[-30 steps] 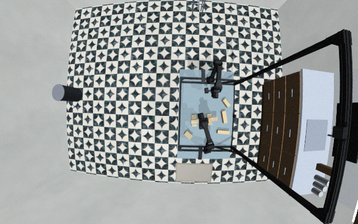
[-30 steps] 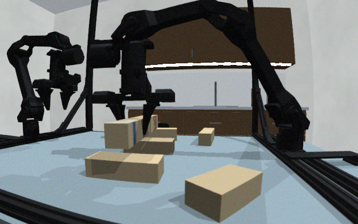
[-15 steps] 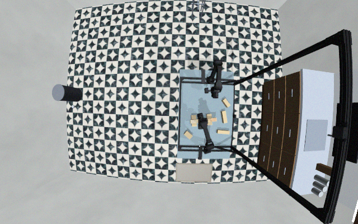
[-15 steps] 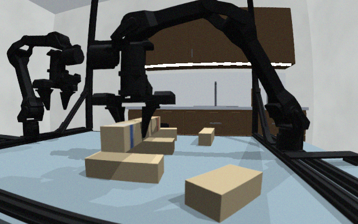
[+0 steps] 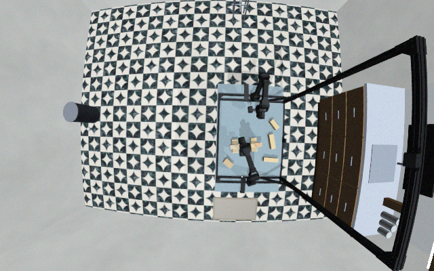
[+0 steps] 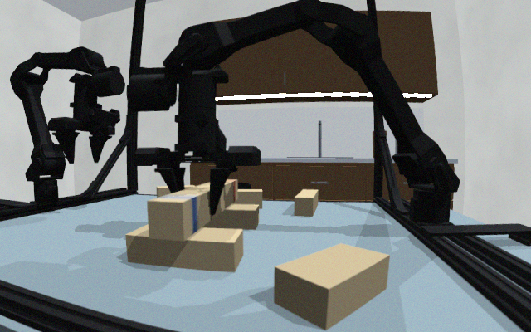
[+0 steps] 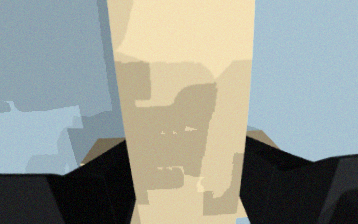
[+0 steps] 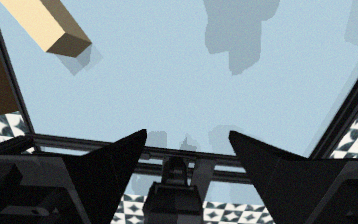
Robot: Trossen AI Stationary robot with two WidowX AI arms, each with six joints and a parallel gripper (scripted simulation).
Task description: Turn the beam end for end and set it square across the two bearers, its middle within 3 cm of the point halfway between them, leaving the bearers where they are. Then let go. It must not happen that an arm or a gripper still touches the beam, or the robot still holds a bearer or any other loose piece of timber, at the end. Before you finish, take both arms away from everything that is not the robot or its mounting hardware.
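Now: the beam 5 cm behind my left hand, 1 cm to the right of it and 2 cm below it.
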